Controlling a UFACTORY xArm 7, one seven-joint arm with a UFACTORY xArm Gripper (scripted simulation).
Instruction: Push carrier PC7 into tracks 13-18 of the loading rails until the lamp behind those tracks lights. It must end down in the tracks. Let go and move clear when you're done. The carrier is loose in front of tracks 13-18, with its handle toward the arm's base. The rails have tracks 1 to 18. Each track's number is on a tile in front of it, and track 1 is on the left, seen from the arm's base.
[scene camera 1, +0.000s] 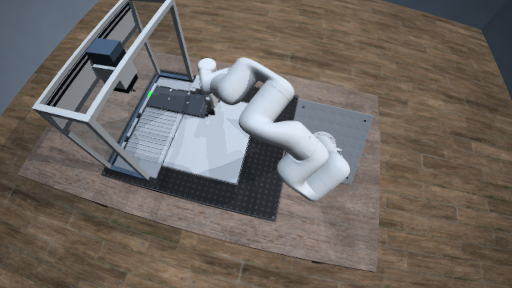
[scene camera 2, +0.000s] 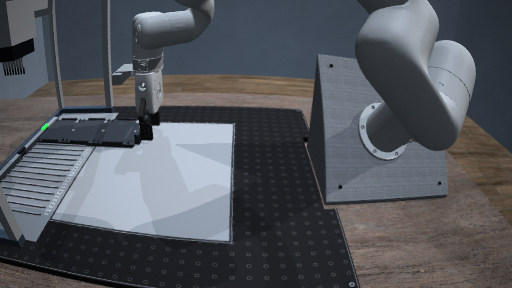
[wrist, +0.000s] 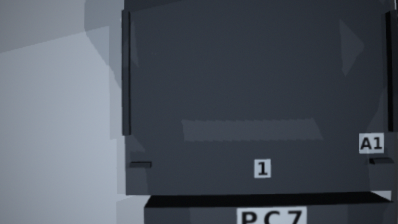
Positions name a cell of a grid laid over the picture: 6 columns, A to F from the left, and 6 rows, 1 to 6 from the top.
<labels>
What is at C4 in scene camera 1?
A light tray.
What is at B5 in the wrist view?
A light tray.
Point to my gripper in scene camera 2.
At B3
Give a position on a carrier PC7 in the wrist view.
D3
</labels>
